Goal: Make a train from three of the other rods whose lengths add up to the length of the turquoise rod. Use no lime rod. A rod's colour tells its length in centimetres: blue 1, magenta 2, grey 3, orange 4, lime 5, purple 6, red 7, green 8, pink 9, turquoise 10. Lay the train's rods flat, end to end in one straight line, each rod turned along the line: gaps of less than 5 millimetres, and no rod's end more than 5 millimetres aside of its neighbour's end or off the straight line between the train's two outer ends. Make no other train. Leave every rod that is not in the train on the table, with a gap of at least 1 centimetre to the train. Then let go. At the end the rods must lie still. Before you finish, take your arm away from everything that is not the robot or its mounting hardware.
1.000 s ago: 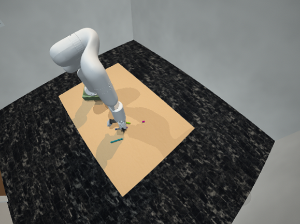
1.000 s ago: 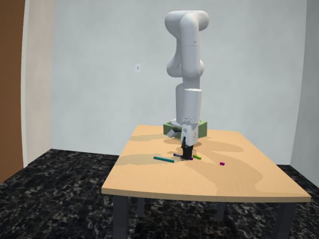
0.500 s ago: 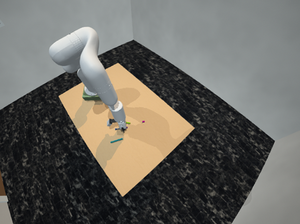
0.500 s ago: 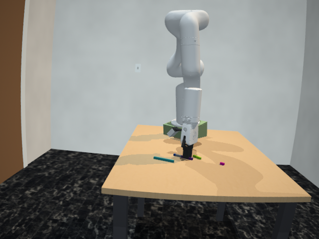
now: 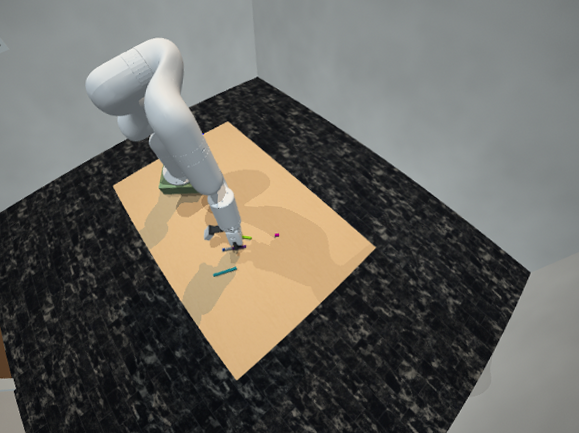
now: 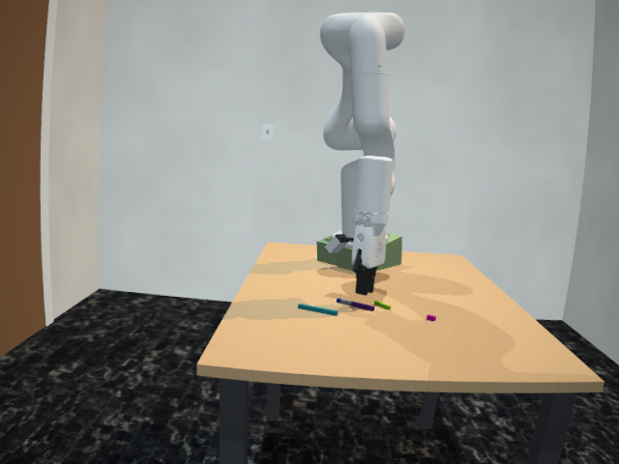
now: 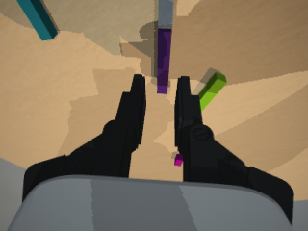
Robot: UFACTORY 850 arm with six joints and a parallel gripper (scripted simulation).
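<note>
Now: hand 60 mm above the purple rod. The rest, counted from my hand: grey rod (60 mm below, 40 mm to the right, 20 mm behind); then lime rod (60 mm below, 50 mm to the left, 20 mm behind); then blue rod (60 mm to the right, 60 mm below, 40 mm behind).
</note>
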